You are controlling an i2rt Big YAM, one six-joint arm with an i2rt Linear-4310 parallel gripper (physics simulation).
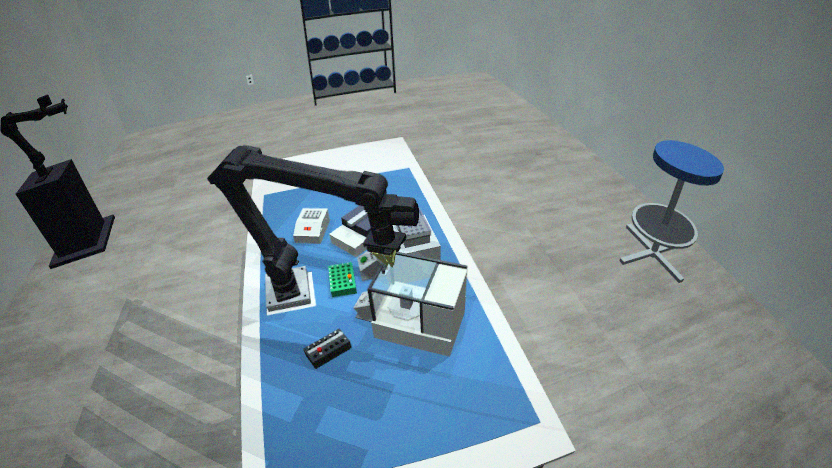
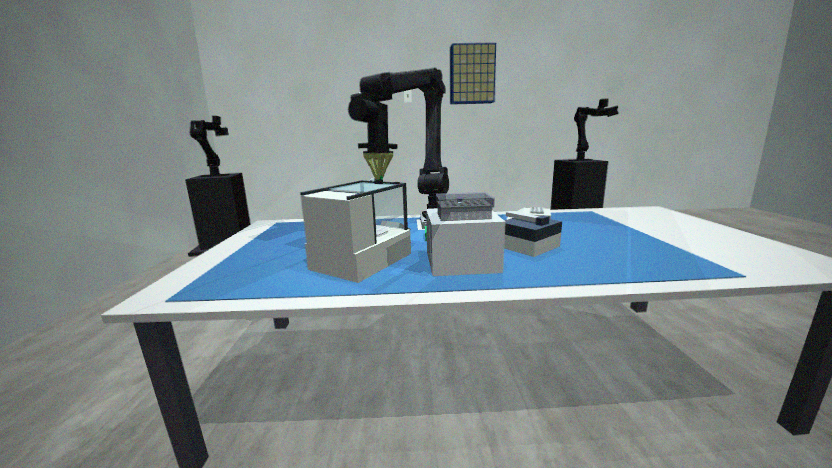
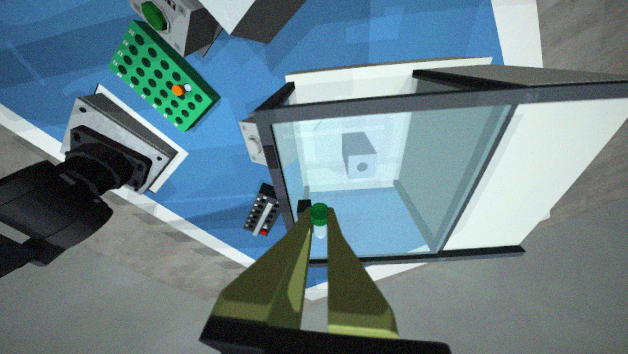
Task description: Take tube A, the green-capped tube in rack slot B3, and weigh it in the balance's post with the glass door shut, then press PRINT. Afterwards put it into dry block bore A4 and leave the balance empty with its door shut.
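Places are measured from the arm's base along level axes (x ahead, y left, z up), in metres.
Pixels of known places: gripper, fingertip midpoint: (image 1: 390, 265) (image 2: 378, 179) (image 3: 320, 213); arm's base, origin of the base link: (image 1: 285, 286) (image 3: 115, 157).
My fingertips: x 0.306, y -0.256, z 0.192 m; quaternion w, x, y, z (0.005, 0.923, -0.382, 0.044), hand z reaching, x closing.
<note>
Ahead of a thing's pixels: the offset from my fingertips to its top centre. "spot": to the spot under its first point.
My gripper (image 1: 390, 264) (image 2: 379, 178) (image 3: 320, 213) is shut on the green-capped tube @(0.010 m back, 0.009 m right, 0.013 m up) (image 3: 319, 210), held by its cap with the clear body below. It hangs just above the balance @(0.023 m ahead, 0.037 m right, 0.001 m down) (image 1: 448, 285) (image 2: 330, 232) (image 3: 540, 165), close to the black door handle @(spot: 0.009 m back, 0.009 m left, 0.008 m down) (image 3: 303, 205). The glass on top of the balance appears shut; whether tube or fingers touch it is unclear. The post (image 1: 406, 298) (image 3: 361, 165) stands inside; its bore looks empty. The green rack @(0.109 m back, 0.221 m left, 0.193 m down) (image 1: 332, 285) (image 3: 207, 102) stands between arm base and balance. A grey block with bores @(0.092 m ahead, 0.211 m left, 0.033 m down) (image 1: 415, 234) (image 2: 465, 210), apparently the dry block, sits beyond the balance.
An orange-capped tube @(0.087 m back, 0.187 m left, 0.169 m down) (image 1: 349, 276) (image 3: 178, 90) stands in the rack. A box with a green knob (image 1: 365, 260) (image 3: 154, 16) is beside it. A small grey box @(spot: 0.088 m back, 0.037 m left, 0.156 m down) (image 1: 363, 303) (image 3: 254, 142) adjoins the balance. A black block @(0.241 m back, 0.045 m right, 0.175 m down) (image 1: 327, 349) (image 3: 262, 210) and white keypad box @(0.138 m back, 0.555 m left, 0.153 m down) (image 1: 310, 228) lie farther off.
</note>
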